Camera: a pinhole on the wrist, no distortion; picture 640 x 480 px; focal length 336.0 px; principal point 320.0 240.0 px. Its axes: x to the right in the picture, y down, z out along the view. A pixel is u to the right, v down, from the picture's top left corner.
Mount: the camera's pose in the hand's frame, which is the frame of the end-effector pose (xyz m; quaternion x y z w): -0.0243 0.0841 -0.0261 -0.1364 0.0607 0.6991 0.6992
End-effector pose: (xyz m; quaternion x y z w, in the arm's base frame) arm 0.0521 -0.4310 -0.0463 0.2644 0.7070 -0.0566 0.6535
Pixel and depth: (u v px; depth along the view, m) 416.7 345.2 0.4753
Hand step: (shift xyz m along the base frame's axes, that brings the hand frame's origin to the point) 0.4905 0.0685 0.2496
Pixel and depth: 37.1 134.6 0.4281
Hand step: 0.3798 -0.3153 -0.1628
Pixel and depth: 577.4 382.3 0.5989
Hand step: 0.6606 0.3190 0.4451
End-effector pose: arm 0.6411 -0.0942 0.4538 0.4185 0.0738 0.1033 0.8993
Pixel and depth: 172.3 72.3 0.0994
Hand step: 0.0236 -0.0160 0.1083
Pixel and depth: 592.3 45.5 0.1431
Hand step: 0.0331 0.0950 0.2352
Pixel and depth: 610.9 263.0 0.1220
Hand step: -0.0564 0.0822 0.2089
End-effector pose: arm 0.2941 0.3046 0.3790 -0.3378 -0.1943 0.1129 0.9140
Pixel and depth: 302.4 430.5 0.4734
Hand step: -0.4957 0.2561 0.0629
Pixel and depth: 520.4 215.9 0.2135
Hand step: -0.1090 0.2710 -0.0834
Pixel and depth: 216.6 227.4 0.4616
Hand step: -0.2546 0.2979 0.2516
